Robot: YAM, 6 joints.
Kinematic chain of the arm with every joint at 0, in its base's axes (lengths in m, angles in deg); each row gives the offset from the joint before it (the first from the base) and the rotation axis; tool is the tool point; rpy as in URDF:
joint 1: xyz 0 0 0.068 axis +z
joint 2: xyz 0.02 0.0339 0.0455 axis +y
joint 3: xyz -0.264 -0.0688 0 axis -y
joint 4: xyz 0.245 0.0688 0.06 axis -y
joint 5: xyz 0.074 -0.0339 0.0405 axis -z
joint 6: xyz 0.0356 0 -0.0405 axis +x
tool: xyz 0 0 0 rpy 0 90 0
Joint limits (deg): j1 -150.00..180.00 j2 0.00..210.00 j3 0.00..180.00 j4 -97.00..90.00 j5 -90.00..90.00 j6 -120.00..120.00
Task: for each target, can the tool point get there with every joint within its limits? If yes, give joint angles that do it. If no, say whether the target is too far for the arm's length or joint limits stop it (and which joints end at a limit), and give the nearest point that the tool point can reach.
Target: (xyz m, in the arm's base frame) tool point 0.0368 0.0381 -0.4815
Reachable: no: joint limits stop it (at a limit: joint 2) | nearest point 0.0749 0.0775 -0.3518 | short by 0.141 m
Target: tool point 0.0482 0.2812 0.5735
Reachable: yes | joints 77.23 92.10 99.73 71.30 -25.25 -43.05
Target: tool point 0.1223 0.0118 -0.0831
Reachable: yes | joints -3.46 149.79 29.94 -3.31 -32.47 77.37
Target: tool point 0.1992 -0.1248 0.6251
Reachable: yes | joints 139.62 62.01 149.69 70.67 72.70 -4.21
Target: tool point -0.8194 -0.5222 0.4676
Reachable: no: too far | nearest point -0.5115 -0.3260 0.3317 | short by 0.390 m
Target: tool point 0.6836 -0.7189 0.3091
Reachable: no: too far | nearest point 0.4366 -0.4591 0.2370 | short by 0.366 m
